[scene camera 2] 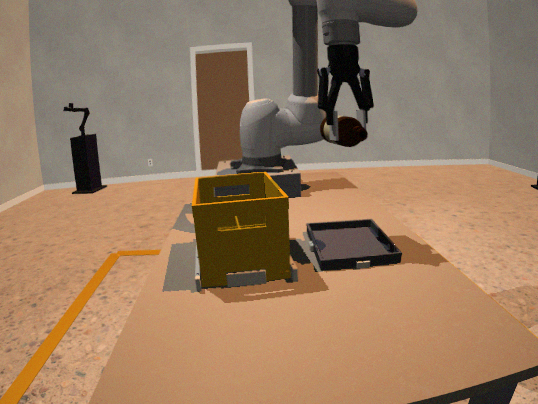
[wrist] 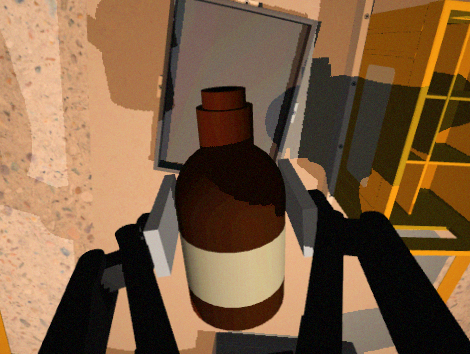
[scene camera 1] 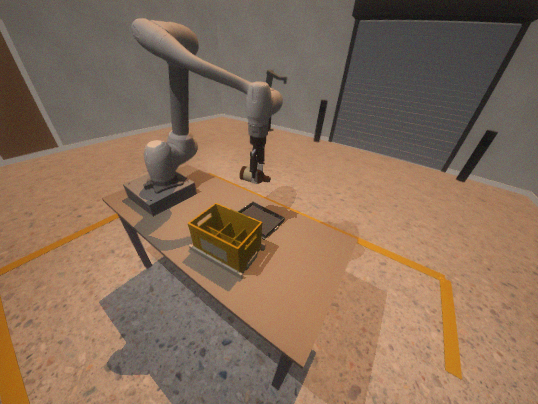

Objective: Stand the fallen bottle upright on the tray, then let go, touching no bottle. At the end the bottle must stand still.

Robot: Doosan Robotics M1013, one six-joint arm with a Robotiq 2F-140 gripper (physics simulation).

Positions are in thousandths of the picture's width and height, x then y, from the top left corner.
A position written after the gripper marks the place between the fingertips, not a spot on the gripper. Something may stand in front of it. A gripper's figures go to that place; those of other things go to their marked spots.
Scene:
The gripper (scene camera 2: 648, 345) is 89 cm from the lens. A brown bottle (scene camera 2: 653, 328) is 84 cm from the lens.

